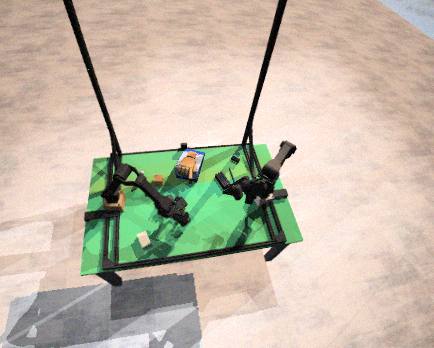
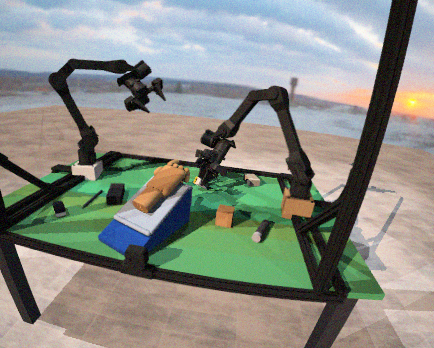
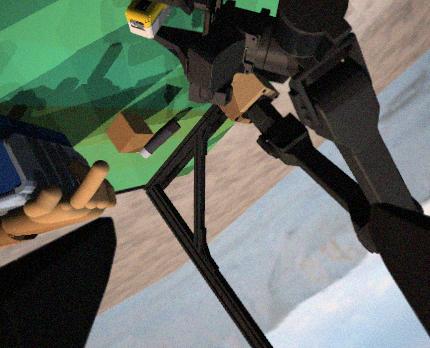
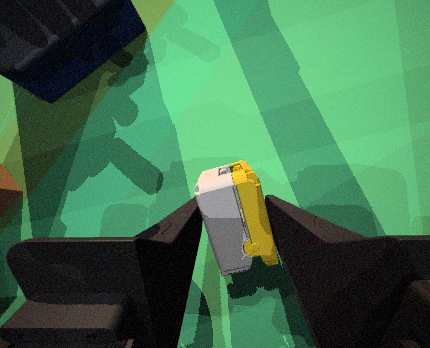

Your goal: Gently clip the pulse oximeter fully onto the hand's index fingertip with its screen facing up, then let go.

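Seen in the pictures: left gripper, fingertip midpoint: [image 1: 225,189] [image 2: 157,106] [image 3: 242,223]; right gripper, fingertip midpoint: [image 2: 199,184] [image 3: 140,10] [image 4: 233,202]; left arm's base at its link origin: [image 2: 87,162]; right arm's base at its link origin: [image 1: 112,198] [image 2: 299,195] [image 3: 256,107].
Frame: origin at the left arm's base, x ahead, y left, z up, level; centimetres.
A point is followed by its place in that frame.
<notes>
The yellow and white pulse oximeter [image 2: 197,180] @(x 48.1, y -10.0, z -1.2 cm) [image 3: 145,19] @(x 47.5, y -7.8, z -0.6 cm) [image 4: 220,225] @(x 50.5, y -8.5, z -1.3 cm) is held between the fingers of my right gripper [image 2: 201,182] @(x 49.0, y -8.5, z -3.4 cm) [image 4: 233,202] @(x 49.0, y -8.5, z -3.4 cm), white half toward one finger and yellow half toward the other. Its screen face cannot be made out. It is above the table, apart from the hand. The tan hand [image 1: 190,162] @(x 36.3, y -29.9, z 9.1 cm) [image 2: 165,185] @(x 37.8, y -35.2, z 7.5 cm) [image 3: 60,205] @(x 36.4, y -25.3, z 9.2 cm) rests on a sloped blue and white support [image 2: 170,215] @(x 39.7, y -40.3, z 0.9 cm) [image 4: 115,30] @(x 36.2, y -26.0, z -4.0 cm), fingers at the raised end. My left gripper [image 2: 154,104] @(x 30.0, y 2.5, z 25.4 cm) [image 3: 242,223] @(x 30.0, y 2.5, z 25.4 cm) is open and empty, high above the table.
An orange cube [image 1: 158,179] @(x 56.5, y -31.1, z -0.9 cm) [image 2: 224,216] @(x 55.8, y -34.8, z -2.1 cm) [image 3: 127,132] @(x 54.5, y -30.3, z -2.2 cm) and a dark cylinder [image 2: 262,230] @(x 66.8, y -40.0, z -3.5 cm) [image 3: 161,139] @(x 66.5, y -37.5, z -3.7 cm) lie beside the support. A black box [image 1: 221,180] @(x 19.7, y -18.5, z -2.4 cm) [image 2: 115,194] @(x 19.3, y -23.1, z -2.5 cm), a thin pen [image 2: 92,198] @(x 10.4, y -22.1, z -5.1 cm) and a small black item [image 1: 235,159] @(x 3.8, y -31.1, z -2.7 cm) [image 2: 59,209] @(x 4.7, y -34.3, z -3.0 cm) lie across from them. A pale block [image 1: 143,239] @(x 73.9, y 1.8, z -2.9 cm) [image 2: 252,179] @(x 73.1, y -1.6, z -2.9 cm) lies farther off.
</notes>
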